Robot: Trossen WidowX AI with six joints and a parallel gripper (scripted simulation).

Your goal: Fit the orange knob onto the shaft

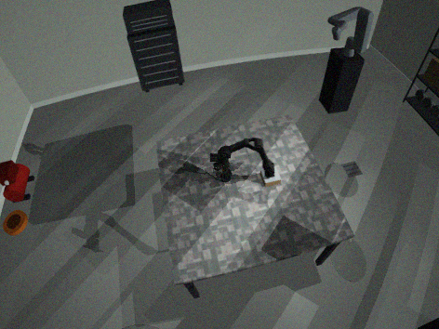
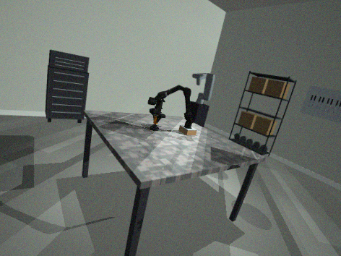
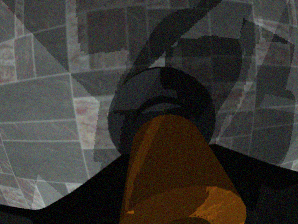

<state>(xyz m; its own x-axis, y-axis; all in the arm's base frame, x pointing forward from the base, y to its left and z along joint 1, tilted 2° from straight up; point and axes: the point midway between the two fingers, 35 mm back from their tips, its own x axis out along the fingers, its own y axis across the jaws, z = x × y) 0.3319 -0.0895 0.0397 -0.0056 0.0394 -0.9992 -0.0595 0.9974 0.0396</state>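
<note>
Right now my gripper tip is 2 cm below the orange knob. Also, from my gripper tip: pedestal 4 cm below.
</note>
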